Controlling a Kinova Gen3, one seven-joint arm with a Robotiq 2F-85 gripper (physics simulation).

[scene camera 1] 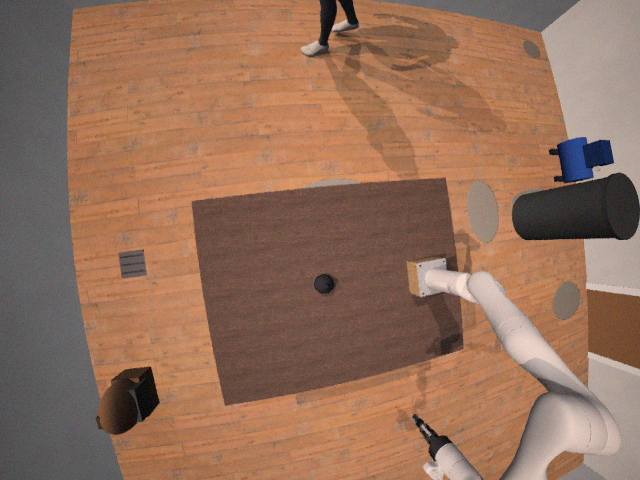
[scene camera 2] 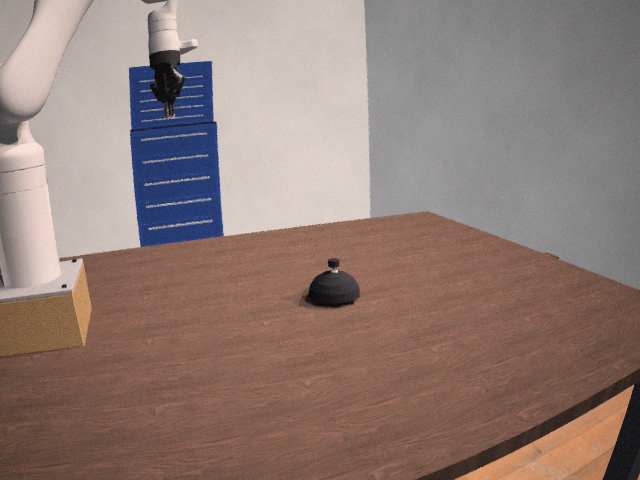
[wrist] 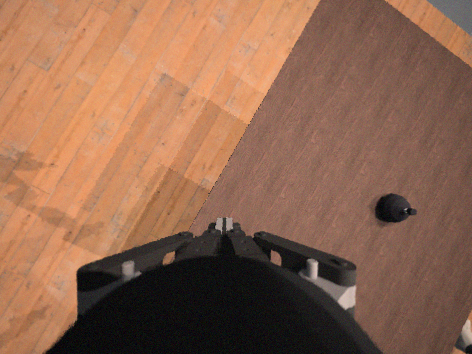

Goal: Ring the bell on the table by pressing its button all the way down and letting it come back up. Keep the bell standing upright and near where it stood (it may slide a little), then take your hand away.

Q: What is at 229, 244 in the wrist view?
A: The gripper.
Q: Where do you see a black dome-shaped bell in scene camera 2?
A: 333, 288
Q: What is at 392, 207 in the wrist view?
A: A black dome-shaped bell.
